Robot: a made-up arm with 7 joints.
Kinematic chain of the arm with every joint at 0, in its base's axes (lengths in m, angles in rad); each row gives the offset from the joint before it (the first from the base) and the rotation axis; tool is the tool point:
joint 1: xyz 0 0 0.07 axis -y
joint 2: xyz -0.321 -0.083 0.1 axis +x
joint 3: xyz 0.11 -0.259 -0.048 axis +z
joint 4: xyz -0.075 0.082 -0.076 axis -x
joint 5: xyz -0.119 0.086 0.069 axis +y
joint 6: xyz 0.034 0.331 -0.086 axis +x
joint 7: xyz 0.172 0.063 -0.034 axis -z
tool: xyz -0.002 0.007 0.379
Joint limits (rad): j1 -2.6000..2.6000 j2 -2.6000..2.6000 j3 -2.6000..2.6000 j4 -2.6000..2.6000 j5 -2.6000..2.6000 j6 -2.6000..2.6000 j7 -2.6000..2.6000
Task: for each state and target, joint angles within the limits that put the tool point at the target. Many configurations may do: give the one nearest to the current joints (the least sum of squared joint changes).
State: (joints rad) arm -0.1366 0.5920 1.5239 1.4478 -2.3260 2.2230 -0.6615
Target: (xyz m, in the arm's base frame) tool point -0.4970 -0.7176 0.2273
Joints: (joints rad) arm -0.4064 0.1016 1.9192 1.2278 -2.5553 2.0436 -0.6543
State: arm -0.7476 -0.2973 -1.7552 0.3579 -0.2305 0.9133 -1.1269
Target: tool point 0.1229 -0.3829 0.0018
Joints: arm -0.8889 0.0476 -1.7121 0.6435 -0.0681 1.0261 -1.1308
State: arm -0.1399 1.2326 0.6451 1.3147 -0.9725 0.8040 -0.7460
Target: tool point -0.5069 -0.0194 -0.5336
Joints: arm 0.4859 1.0001 1.0716 1.4164 -1.1517 0.8685 -0.7506
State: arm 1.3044 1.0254 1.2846 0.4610 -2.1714 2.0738 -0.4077
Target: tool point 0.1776 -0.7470 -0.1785
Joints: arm 1.6485 0.3460 2.0148 0.4091 -2.3546 1.3012 -0.3756
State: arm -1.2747 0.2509 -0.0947 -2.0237 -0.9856 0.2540 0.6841
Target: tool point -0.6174 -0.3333 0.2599
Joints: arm -1.1011 0.7898 -0.1100 -2.3562 -0.7991 0.7514 0.6890
